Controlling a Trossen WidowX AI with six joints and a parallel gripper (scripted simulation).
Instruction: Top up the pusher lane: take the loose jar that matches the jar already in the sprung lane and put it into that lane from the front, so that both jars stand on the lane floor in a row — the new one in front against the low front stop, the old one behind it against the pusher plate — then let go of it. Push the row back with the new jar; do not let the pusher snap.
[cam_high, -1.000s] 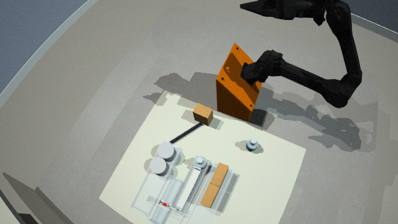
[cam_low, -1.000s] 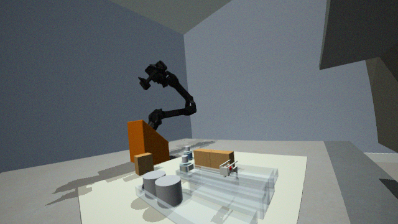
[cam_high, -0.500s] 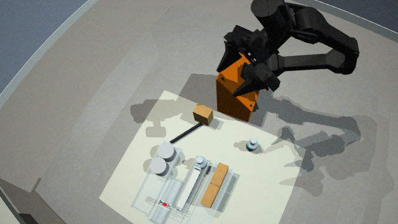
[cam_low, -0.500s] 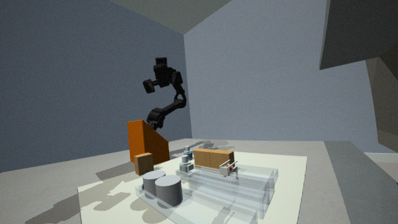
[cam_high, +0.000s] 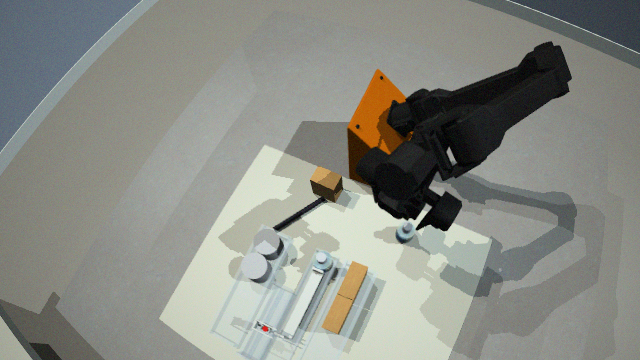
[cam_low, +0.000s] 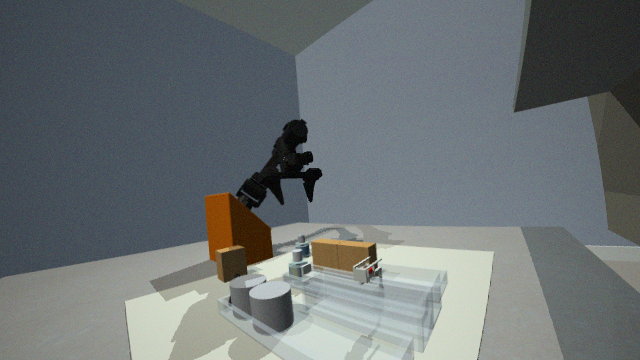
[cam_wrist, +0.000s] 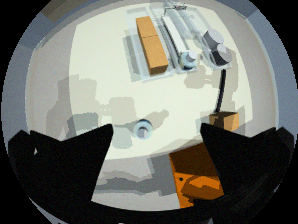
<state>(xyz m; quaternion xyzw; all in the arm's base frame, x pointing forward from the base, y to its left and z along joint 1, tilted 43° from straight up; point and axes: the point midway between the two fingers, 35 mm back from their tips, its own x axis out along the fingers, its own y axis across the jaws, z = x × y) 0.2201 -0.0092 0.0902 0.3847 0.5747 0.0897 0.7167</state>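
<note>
My gripper tip is now 18 cm to the left of the brown box, 13 cm above it and 8 cm past it. Round my gripper tip: clear sprung lane 25 cm ahead, 16 cm to the right, 15 cm below.
</note>
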